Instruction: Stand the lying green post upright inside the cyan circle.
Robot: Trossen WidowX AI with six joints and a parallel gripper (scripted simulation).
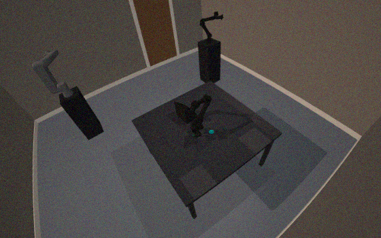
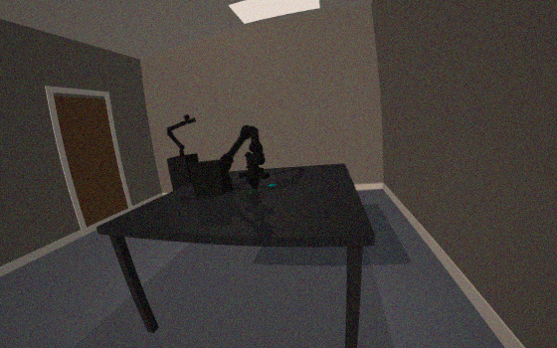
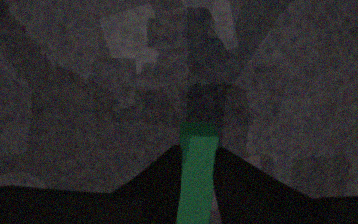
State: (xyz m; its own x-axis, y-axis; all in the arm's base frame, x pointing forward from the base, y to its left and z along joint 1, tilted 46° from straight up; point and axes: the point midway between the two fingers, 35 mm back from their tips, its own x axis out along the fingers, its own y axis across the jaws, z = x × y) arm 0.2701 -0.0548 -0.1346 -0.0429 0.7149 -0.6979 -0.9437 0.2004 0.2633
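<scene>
My gripper tip is now 60 mm short of the cyan circle, 160 mm to the right of it and 20 mm above it. The rest, counted from my gripper tip: green post: 10 mm behind, 20 mm to the right.
</scene>
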